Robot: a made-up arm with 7 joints. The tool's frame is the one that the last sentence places.
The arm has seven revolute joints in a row. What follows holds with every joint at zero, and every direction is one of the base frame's. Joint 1 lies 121 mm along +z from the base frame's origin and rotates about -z. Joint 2 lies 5 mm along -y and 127 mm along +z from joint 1 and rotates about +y. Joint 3 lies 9 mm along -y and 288 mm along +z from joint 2 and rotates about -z. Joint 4 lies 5 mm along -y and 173 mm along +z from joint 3 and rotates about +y. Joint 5 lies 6 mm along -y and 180 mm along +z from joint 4 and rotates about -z. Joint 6 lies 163 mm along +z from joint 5 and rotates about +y. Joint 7 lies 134 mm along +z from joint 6 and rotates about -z. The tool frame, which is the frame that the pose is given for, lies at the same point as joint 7; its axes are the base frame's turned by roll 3.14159, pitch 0 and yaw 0 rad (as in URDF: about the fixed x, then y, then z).
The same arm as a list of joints. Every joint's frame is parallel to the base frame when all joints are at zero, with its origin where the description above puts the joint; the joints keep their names.
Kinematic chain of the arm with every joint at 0, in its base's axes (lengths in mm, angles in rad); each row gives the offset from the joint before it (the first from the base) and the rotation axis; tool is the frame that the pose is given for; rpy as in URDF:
joint 1: xyz 0 0 121 axis -z
joint 2: xyz 0 -5 127 axis +y
joint 3: xyz 0 -9 288 axis -z
joint 4: xyz 0 -5 173 axis +y
joint 5: xyz 0 -6 180 axis -z
joint 6: xyz 0 0 163 axis +y
joint 7: xyz 0 0 134 axis -z
tool: xyz 0 0 0 rpy 3.1416 0 0

